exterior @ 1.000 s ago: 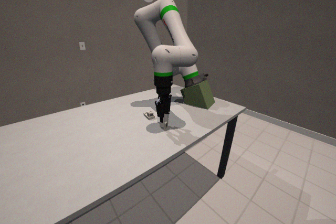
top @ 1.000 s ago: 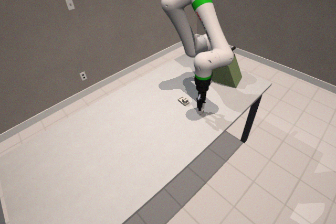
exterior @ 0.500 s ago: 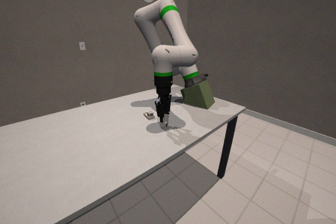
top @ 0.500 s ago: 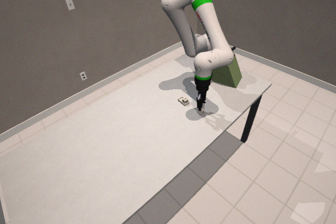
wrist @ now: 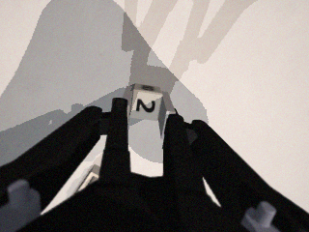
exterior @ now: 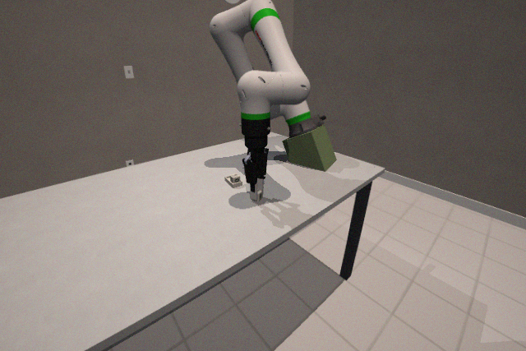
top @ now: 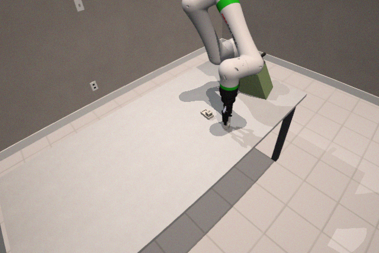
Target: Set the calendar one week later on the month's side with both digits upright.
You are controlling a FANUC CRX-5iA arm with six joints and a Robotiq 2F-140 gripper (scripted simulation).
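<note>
The white calendar cube lies 3 cm below my hand.
</note>
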